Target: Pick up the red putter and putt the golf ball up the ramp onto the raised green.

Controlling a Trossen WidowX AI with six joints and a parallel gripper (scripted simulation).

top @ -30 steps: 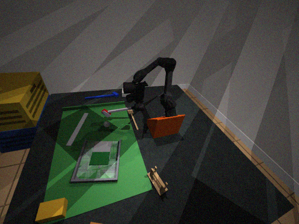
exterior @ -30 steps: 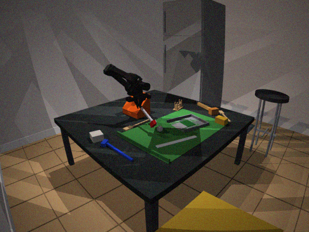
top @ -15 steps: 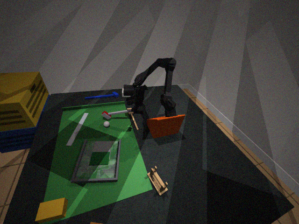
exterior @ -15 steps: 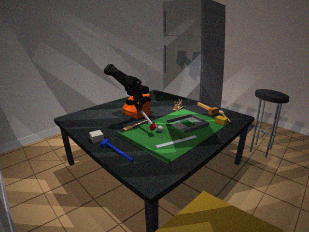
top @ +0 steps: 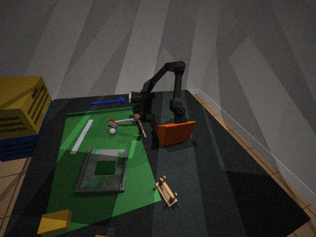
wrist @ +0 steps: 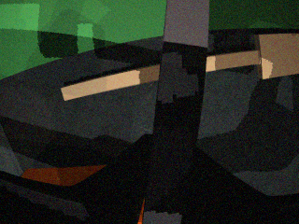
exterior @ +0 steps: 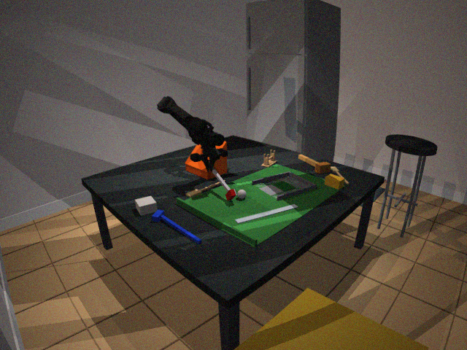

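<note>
My gripper tip is 110 mm short of the red putter and 40 mm to the left of it. The rest, counted from my gripper tip: blue putter (200 mm ahead, 400 mm to the right, 60 mm below); white strip (410 mm ahead, 60 mm to the right, 70 mm below); white golf ball (230 mm ahead, 20 mm to the right, 50 mm below).
</note>
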